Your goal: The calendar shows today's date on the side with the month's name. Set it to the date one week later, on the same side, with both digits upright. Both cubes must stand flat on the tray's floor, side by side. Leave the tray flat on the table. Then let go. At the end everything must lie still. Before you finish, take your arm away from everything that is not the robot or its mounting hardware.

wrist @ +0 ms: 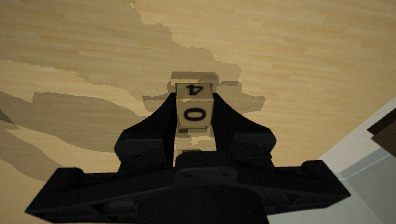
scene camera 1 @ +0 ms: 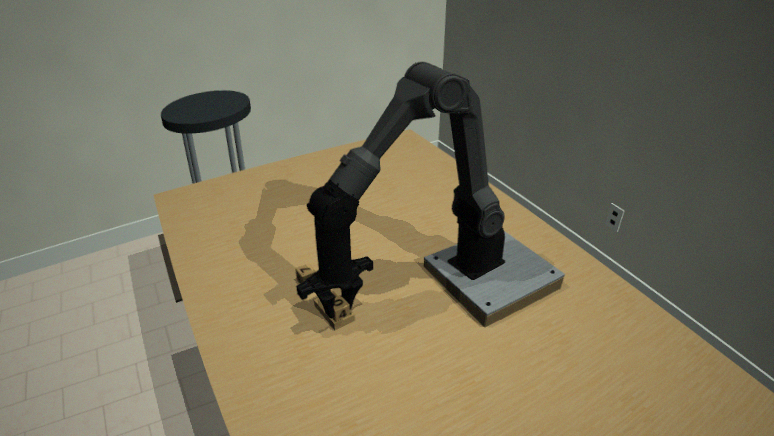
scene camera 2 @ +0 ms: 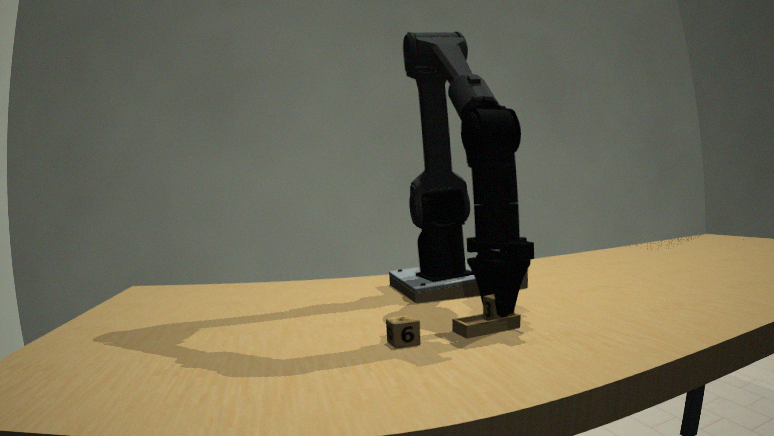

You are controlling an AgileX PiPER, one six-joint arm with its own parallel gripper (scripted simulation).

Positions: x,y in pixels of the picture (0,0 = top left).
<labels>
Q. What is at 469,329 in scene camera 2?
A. A wooden tray.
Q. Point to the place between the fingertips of my gripper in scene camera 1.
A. At 338,310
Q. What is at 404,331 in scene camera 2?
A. A digit cube.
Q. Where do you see a digit cube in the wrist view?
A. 194,101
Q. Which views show my gripper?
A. The wrist view, scene camera 1 and scene camera 2: all of them.
</labels>
